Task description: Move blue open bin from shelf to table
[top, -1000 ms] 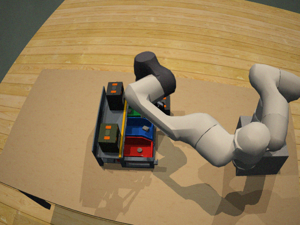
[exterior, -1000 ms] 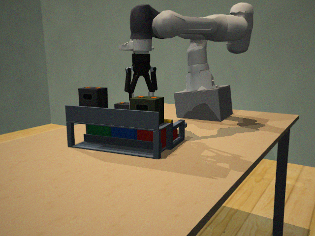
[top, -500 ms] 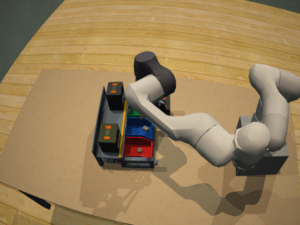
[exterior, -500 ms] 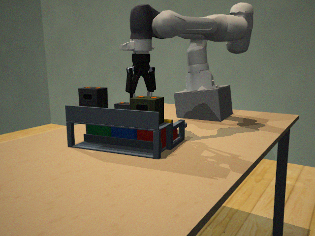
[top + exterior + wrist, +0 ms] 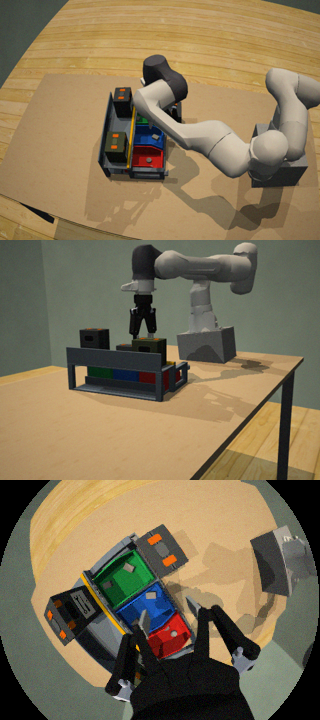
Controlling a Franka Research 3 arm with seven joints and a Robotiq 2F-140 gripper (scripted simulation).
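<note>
Right now my hand is 110 mm above the blue open bin and 80 mm short of it. From my hand the other things lie so: yellow bar 130 mm ahead, 40 mm below, 10 mm to the left; red bin 120 mm to the left, 110 mm below, 70 mm ahead; green bin 110 mm to the right, 110 mm below, 90 mm ahead.
</note>
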